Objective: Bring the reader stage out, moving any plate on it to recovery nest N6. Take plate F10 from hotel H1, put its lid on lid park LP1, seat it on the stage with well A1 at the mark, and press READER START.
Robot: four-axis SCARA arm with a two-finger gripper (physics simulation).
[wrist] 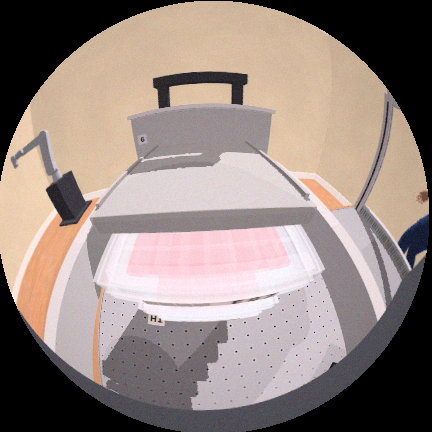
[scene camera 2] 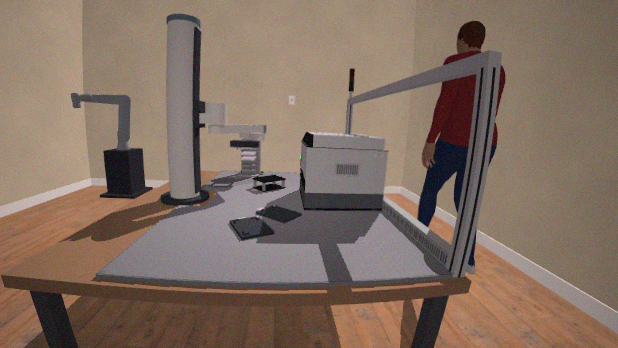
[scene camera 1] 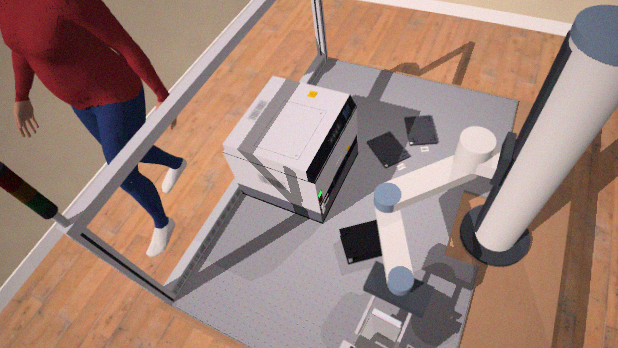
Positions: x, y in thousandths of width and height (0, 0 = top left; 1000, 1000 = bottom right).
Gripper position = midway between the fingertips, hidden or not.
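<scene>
A LP1 pad (scene camera 1: 630, 435) is visible, as is my gripper (wrist: 469, 399).
</scene>
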